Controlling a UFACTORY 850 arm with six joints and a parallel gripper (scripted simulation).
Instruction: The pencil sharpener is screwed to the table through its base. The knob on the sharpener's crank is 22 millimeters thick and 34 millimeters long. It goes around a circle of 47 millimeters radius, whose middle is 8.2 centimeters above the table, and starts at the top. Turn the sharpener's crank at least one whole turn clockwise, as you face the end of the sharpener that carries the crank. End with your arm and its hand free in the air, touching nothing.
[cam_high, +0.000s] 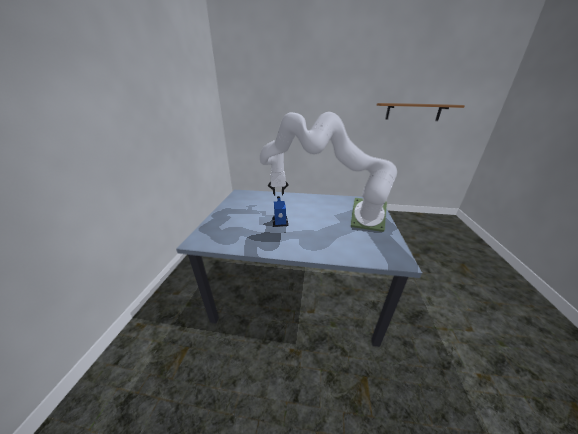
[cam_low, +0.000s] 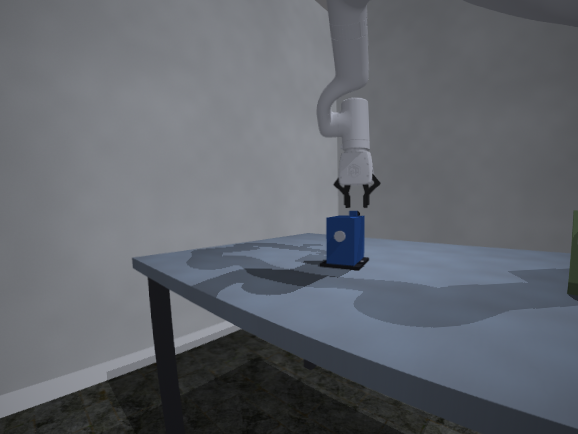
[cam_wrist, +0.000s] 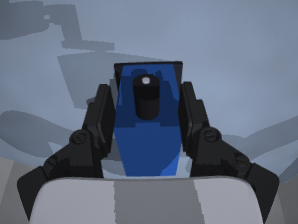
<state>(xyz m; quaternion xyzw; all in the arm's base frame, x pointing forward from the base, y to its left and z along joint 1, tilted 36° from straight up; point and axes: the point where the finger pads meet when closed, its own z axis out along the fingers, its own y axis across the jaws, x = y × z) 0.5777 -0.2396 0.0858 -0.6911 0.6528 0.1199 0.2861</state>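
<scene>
Now: the knob 40 mm below my hand and 20 mm to the left of it.
</scene>
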